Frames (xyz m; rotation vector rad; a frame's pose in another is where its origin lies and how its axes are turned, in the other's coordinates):
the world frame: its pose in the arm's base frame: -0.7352 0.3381 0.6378 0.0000 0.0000 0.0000
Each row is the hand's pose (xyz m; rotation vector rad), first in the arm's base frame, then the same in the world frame.
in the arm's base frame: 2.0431 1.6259 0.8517 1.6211 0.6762 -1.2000
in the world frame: 2.7783 1.2878 0.2139 1.6211 0.6762 -1.2000
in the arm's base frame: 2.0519 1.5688 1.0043 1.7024 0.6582 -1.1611
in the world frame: 2.7871 1.2307 0.3665 1.7024 0.6582 -1.1611
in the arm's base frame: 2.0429 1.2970 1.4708 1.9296 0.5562 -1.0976
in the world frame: 2.7781 0.9589 0.8330 1.9296 0.5562 -1.0976
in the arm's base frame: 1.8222 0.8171 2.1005 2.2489 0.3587 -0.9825
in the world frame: 2.5574 0.4790 1.4627 2.2489 0.3587 -0.9825
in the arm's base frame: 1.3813 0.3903 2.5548 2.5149 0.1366 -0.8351
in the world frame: 2.1165 0.0522 1.9170 2.5149 0.1366 -0.8351
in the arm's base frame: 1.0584 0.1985 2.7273 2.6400 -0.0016 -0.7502
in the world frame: 1.7936 -0.1396 2.0895 2.6400 -0.0016 -0.7502
